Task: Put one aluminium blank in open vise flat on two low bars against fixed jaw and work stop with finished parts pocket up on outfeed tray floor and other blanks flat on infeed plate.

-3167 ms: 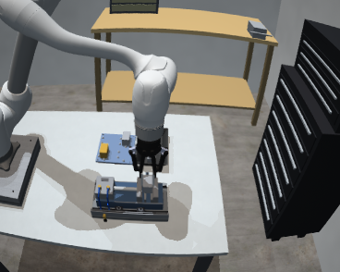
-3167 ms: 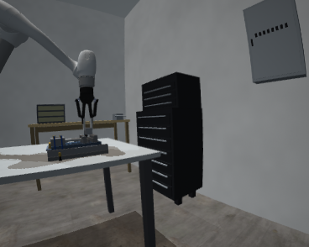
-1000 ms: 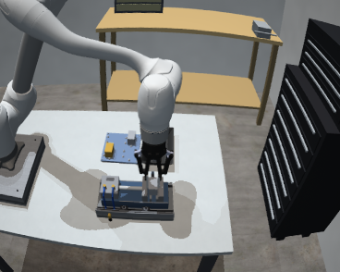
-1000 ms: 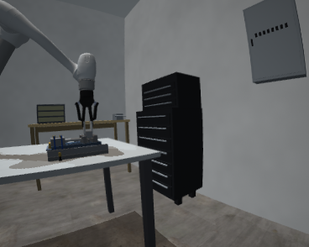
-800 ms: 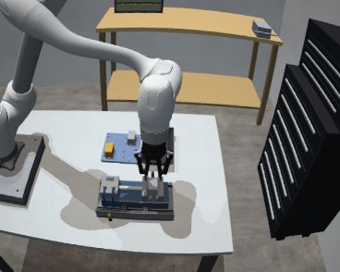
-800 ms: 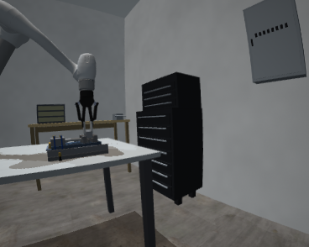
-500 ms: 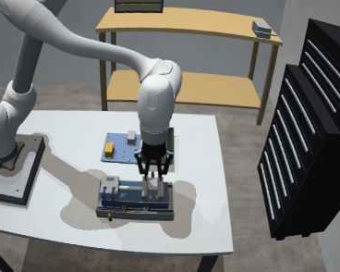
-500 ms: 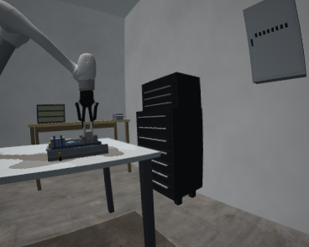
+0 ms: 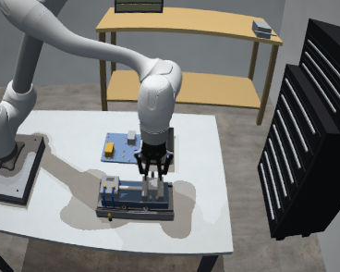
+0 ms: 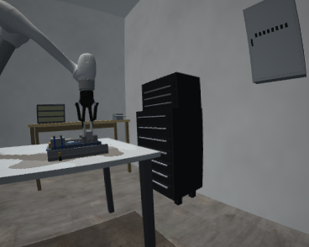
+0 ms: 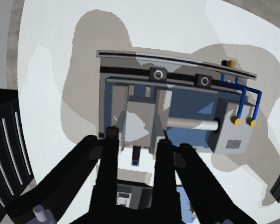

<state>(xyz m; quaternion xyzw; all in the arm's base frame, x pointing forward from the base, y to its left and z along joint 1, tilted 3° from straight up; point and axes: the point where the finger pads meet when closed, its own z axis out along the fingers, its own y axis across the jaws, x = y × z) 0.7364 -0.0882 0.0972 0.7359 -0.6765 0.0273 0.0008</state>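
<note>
My gripper is now 40 mm above the aluminium blank. The rest, counted from my hand: hose block (170 mm behind, 60 mm below, 10 mm to the right); then vise (100 mm below, 70 mm behind); then work stop (50 mm to the left, 50 mm below).
</note>
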